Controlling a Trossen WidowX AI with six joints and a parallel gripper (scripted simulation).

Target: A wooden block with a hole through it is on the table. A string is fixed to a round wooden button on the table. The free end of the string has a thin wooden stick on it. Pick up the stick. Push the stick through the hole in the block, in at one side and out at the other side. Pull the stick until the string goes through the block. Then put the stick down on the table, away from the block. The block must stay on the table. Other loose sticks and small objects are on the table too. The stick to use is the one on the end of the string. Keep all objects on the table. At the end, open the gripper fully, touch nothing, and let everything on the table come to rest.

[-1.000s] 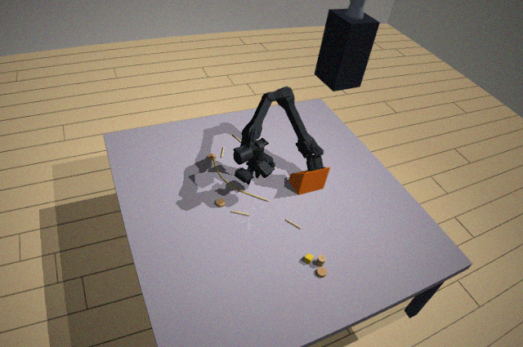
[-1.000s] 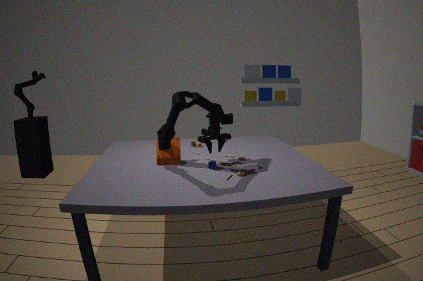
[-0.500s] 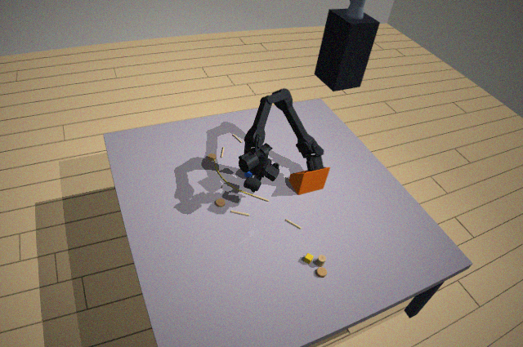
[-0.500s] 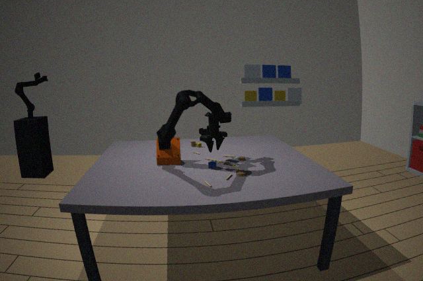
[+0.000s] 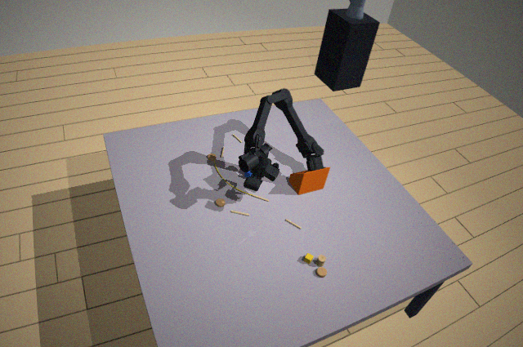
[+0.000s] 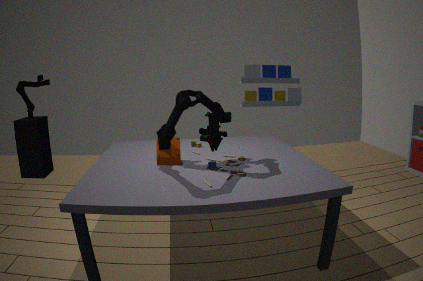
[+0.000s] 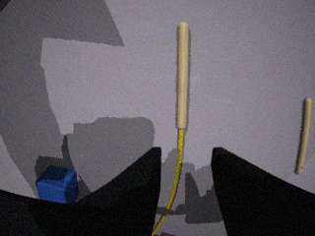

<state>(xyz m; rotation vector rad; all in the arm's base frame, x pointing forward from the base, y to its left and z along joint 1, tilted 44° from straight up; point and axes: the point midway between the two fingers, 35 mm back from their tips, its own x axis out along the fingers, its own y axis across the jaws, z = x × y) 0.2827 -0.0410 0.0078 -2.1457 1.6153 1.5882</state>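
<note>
Right now my gripper tip is 60 mm above the thin wooden stick, 10 mm to the right of it and 10 mm past it. Round my gripper tip: wooden block 410 mm to the left, 80 mm behind, 40 mm below; blue cube 130 mm to the right, 40 mm below, 30 mm behind; yellow cube 380 mm to the left, 50 mm below, 40 mm behind.
</note>
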